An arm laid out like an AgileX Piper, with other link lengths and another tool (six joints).
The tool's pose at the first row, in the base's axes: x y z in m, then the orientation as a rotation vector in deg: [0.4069 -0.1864 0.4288 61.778 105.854 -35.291]
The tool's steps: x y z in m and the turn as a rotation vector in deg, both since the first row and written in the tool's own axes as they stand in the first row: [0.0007 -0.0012 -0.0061 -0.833 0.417 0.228]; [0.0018 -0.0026 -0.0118 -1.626 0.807 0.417]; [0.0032 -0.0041 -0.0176 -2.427 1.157 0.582]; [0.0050 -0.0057 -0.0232 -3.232 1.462 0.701]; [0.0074 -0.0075 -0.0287 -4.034 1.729 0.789]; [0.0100 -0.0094 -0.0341 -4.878 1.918 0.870]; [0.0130 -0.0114 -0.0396 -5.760 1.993 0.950]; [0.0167 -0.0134 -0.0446 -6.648 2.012 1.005]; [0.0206 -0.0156 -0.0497 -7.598 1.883 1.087]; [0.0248 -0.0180 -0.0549 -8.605 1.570 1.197]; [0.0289 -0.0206 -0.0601 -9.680 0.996 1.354]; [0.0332 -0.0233 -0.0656 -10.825 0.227 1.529]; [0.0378 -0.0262 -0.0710 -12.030 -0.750 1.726]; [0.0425 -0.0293 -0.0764 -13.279 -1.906 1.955]
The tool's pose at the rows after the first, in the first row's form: [0.4030 -0.1821 0.4311 61.632 106.168 -34.156]; [0.3990 -0.1780 0.4329 61.463 106.473 -33.094]; [0.3948 -0.1738 0.4345 61.245 106.755 -32.055]; [0.3905 -0.1696 0.4356 60.961 107.024 -31.059]; [0.3860 -0.1654 0.4362 60.632 107.275 -30.100]; [0.3814 -0.1611 0.4365 60.229 107.463 -29.140]; [0.3765 -0.1567 0.4365 59.744 107.553 -28.196]; [0.3717 -0.1523 0.4357 59.206 107.608 -27.287]; [0.3666 -0.1479 0.4347 58.578 107.519 -26.371]; [0.3613 -0.1434 0.4336 57.850 107.256 -25.472]; [0.3558 -0.1390 0.4325 56.995 106.743 -24.603]; [0.3500 -0.1344 0.4313 56.020 106.052 -23.750]; [0.3440 -0.1298 0.4299 54.929 105.171 -22.926]; [0.3379 -0.1253 0.4284 53.757 104.117 -22.128]
